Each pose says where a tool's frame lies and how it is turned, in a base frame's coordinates. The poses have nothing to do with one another.
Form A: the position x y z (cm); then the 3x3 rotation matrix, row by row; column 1 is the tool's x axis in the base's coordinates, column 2 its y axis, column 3 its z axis. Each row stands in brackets.
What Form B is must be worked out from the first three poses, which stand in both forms.
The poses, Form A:
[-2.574 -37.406 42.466], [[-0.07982 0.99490 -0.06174], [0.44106 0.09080 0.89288], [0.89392 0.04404 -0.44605]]
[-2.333 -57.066 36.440], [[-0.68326 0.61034 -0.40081], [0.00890 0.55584 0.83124], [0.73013 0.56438 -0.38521]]
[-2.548 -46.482 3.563], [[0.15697 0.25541 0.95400], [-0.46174 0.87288 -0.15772], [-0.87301 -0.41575 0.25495]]
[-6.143 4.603 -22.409], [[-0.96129 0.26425 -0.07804], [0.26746 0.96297 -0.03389], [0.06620 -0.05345 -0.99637]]
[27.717 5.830 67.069], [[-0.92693 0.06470 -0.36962], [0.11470 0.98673 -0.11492], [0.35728 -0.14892 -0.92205]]
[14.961 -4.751 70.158], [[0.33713 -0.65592 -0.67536], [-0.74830 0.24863 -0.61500], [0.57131 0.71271 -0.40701]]
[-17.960 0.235 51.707], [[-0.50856 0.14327 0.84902], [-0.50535 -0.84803 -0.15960], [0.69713 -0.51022 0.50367]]
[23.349 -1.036 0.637], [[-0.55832 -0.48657 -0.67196], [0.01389 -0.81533 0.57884], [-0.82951 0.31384 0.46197]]
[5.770 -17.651 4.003], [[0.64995 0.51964 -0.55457], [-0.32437 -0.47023 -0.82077], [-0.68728 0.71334 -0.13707]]
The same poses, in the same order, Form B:
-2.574 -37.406 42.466 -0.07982 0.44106 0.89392 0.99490 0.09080 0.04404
-2.333 -57.066 36.440 -0.68326 0.00890 0.73013 0.61034 0.55584 0.56438
-2.548 -46.482 3.563 0.15697 -0.46174 -0.87301 0.25541 0.87288 -0.41575
-6.143 4.603 -22.409 -0.96129 0.26746 0.06620 0.26425 0.96297 -0.05345
27.717 5.830 67.069 -0.92693 0.11470 0.35728 0.06470 0.98673 -0.14892
14.961 -4.751 70.158 0.33713 -0.74830 0.57131 -0.65592 0.24863 0.71271
-17.960 0.235 51.707 -0.50856 -0.50535 0.69713 0.14327 -0.84803 -0.51022
23.349 -1.036 0.637 -0.55832 0.01389 -0.82951 -0.48657 -0.81533 0.31384
5.770 -17.651 4.003 0.64995 -0.32437 -0.68728 0.51964 -0.47023 0.71334

